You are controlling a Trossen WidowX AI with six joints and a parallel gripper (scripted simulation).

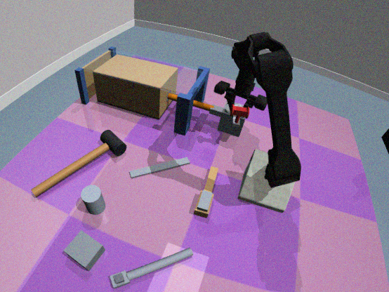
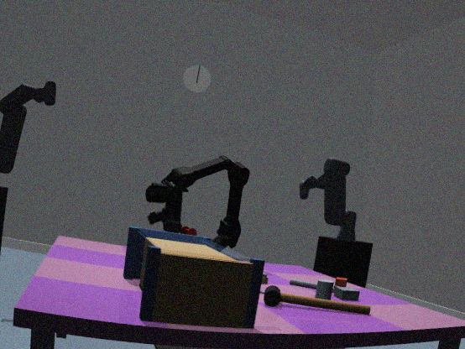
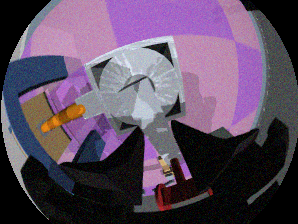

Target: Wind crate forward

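Now: the grey crank handle 2 cm to the left of my gripper tip and 2 cm above it. The rest, counted from my gripper tip: grey winch 1 cm behind, 5 cm to the right, 6 cm below; blue frame 17 cm ahead, 4 cm to the right, 1 cm above; red knob 1 cm behind, 6 cm to the left, 5 cm above.
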